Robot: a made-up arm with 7 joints. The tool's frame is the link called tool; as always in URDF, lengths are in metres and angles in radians. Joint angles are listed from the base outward.
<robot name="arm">
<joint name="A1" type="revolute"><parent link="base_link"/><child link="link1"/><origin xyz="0 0 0.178" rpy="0 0 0"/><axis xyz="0 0 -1"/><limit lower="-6.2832" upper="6.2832"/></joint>
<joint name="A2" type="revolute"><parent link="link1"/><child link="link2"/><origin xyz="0 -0.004 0.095" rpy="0 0 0"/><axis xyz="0 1 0"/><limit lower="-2.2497" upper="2.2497"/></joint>
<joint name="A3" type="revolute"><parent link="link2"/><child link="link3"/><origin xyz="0 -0.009 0.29" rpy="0 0 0"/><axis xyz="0 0 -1"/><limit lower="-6.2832" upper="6.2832"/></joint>
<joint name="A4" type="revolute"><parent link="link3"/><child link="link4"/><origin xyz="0 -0.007 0.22" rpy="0 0 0"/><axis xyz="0 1 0"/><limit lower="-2.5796" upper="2.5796"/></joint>
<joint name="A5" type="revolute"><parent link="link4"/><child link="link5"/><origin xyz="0 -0.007 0.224" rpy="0 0 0"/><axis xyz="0 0 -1"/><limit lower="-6.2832" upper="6.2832"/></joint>
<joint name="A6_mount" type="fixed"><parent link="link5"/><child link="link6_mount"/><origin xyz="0 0 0.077" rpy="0 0 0"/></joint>
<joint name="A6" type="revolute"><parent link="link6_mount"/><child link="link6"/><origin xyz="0 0 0.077" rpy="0 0 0"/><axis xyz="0 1 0"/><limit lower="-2.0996" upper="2.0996"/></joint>
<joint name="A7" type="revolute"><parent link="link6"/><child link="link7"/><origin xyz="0 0 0.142" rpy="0 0 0"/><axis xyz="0 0 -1"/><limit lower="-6.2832" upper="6.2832"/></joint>
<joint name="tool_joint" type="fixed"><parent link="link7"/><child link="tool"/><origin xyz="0 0 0" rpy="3.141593 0 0"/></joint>
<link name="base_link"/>
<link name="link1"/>
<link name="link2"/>
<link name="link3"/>
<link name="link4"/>
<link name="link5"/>
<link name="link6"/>
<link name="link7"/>
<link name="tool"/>
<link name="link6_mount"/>
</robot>
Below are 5 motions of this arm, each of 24 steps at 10 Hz.
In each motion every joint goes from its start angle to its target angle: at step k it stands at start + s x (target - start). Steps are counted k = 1, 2, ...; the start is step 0. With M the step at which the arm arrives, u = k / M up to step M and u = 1 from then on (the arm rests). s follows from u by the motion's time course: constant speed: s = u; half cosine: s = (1 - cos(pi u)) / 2; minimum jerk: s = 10 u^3 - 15 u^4 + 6 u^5.
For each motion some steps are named. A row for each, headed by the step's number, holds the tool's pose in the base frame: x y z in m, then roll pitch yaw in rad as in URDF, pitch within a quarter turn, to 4 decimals.
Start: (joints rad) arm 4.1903 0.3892 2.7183 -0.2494 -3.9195 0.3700 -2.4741
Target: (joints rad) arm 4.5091 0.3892 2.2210 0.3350 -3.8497 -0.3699 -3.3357
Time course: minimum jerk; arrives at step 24
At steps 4, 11, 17, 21, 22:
4: -0.3192 0.3780 1.1553 3.0248 -0.8132 -0.3135
11: -0.1523 0.3542 1.2279 2.8069 -0.2345 -0.0540
17: 0.0556 0.3180 1.2366 2.9191 0.4381 0.1918
21: 0.1214 0.3051 1.2223 3.0507 0.6349 0.3258
22: 0.1266 0.3040 1.2208 3.0643 0.6497 0.3389

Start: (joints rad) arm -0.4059 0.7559 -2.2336 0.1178 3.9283 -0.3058 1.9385
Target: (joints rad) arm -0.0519 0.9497 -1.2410 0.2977 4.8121 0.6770 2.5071
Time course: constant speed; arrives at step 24
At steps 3, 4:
3: 0.6322 0.3251 1.0095 -2.3851 -0.3418 2.6793
4: 0.6438 0.3166 1.0041 -2.3733 -0.2941 2.5691

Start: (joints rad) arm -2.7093 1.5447 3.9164 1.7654 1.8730 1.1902 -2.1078
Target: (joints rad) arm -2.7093 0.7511 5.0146 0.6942 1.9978 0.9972 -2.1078
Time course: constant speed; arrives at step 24
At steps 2, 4, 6, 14, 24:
2: -0.6124 -0.1668 0.4946 -1.1826 -0.1004 -0.7773
4: -0.6452 -0.1674 0.4953 -1.1297 -0.0551 -0.8627
6: -0.6775 -0.1610 0.4982 -1.0897 -0.0007 -0.9538
14: -0.7831 -0.0661 0.5583 -1.0928 0.2654 -1.3815
24: -0.7605 0.1392 0.7932 -1.5186 0.4569 -2.1322

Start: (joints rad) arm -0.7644 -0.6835 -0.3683 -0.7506 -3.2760 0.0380 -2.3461
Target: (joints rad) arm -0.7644 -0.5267 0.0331 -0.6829 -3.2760 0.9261 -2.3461
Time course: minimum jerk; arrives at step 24
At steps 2, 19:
2: -0.4807 -0.6761 0.7526 -1.8667 -1.1215 -0.2729
19: -0.5067 -0.5396 0.7697 -0.8217 -0.7622 -1.2676

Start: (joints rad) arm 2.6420 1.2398 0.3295 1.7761 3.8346 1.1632 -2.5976
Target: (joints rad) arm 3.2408 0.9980 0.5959 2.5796 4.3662 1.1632 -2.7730
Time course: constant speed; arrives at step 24
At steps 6, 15, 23, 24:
6: -0.5551 -0.0909 0.0339 0.7698 0.5750 1.9161
15: -0.4312 0.0518 0.0699 0.4331 0.5814 1.4852
23: -0.3001 0.1017 0.1179 0.1363 0.5852 1.0653
24: -0.2844 0.1027 0.1248 0.0993 0.5853 1.0107

